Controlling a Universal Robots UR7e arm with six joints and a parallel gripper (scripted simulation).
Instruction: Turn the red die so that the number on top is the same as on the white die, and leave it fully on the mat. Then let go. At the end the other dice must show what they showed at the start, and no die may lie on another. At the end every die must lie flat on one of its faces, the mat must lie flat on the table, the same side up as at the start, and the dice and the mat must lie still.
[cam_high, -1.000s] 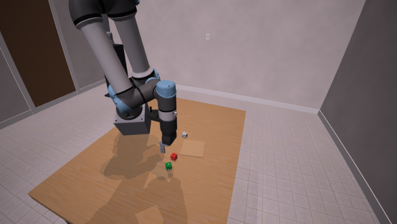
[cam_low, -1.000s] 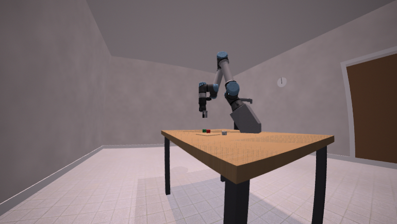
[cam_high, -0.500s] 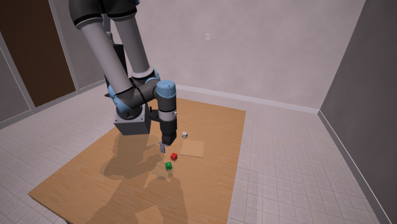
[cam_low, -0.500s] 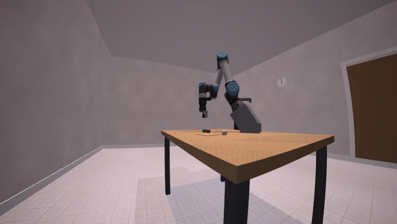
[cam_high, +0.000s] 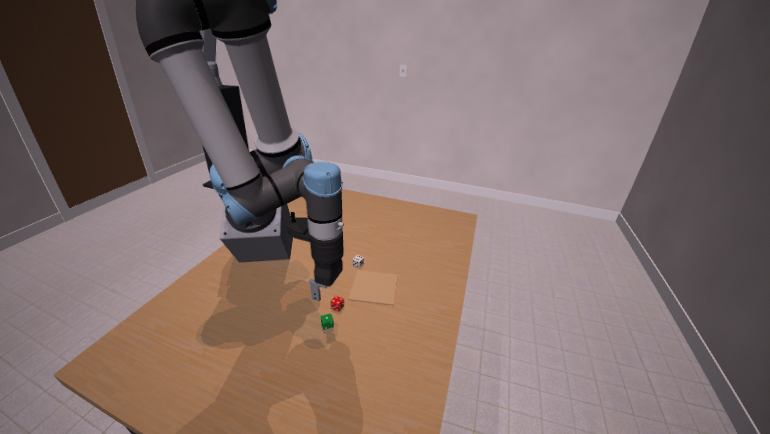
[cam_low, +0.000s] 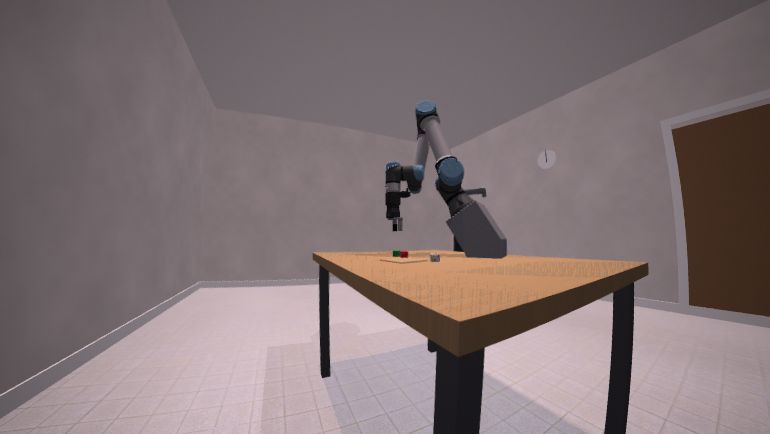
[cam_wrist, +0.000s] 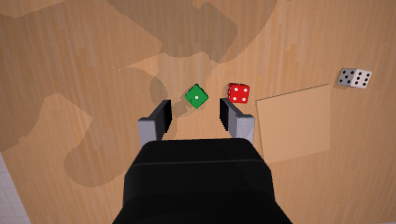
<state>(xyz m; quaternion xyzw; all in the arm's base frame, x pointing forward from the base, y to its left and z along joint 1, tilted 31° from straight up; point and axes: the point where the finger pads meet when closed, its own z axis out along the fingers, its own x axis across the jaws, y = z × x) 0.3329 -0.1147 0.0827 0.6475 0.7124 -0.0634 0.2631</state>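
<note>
Right now the green die is 1 cm ahead of my hand and 13 cm below it. Round my hand: red die 7 cm to the left, 13 cm below; white die 2 cm behind, 28 cm to the left, 13 cm below; tan mat 7 cm ahead, 20 cm to the left, 14 cm below.
</note>
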